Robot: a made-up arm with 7 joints. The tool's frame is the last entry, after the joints.
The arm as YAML. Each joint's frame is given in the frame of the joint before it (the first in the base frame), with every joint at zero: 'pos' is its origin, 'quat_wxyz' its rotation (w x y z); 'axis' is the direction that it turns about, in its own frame. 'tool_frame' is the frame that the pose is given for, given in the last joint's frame.
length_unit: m
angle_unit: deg
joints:
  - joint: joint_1
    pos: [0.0, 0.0, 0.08]
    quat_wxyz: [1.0, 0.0, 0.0, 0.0]
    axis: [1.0, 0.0, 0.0]
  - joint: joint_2
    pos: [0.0, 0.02, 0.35]
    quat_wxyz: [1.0, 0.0, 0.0, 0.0]
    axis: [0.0, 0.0, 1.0]
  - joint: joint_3
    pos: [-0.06, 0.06, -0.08]
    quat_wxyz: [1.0, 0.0, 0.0, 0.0]
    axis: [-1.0, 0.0, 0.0]
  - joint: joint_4
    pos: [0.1, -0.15, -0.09]
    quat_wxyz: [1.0, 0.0, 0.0, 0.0]
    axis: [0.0, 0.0, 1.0]
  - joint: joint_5
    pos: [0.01, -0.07, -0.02]
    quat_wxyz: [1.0, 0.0, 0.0, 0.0]
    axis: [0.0, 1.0, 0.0]
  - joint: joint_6
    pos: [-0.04, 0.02, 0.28]
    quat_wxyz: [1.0, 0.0, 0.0, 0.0]
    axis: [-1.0, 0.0, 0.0]
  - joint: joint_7
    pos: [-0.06, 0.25, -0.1]
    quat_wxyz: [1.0, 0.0, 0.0, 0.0]
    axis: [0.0, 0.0, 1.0]
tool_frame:
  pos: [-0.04, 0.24, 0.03]
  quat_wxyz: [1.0, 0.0, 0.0, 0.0]
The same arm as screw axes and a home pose.
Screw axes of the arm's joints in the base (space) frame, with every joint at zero. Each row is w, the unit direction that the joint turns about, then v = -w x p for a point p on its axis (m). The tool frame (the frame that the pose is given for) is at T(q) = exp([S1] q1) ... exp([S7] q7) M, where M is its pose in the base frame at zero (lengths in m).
S1: w 1 0 0 v 0.0000 0.0800 0.0000
S2: w 0 0 1 v 0.0200 0.0000 0.0000
S3: w -1 0 0 v 0.0000 -0.3500 0.0800
S4: w 0 0 1 v -0.0700 -0.0400 0.0000
S5: w 0 1 0 v -0.2400 0.0000 0.0500
S6: w -1 0 0 v 0.0000 -0.5200 -0.1200
S7: w 0 0 1 v 0.1300 0.0500 0.0000
M =
1 0 0 -0.0900
0 1 0 0.3700
0 0 1 0.4500
0 0 0 1

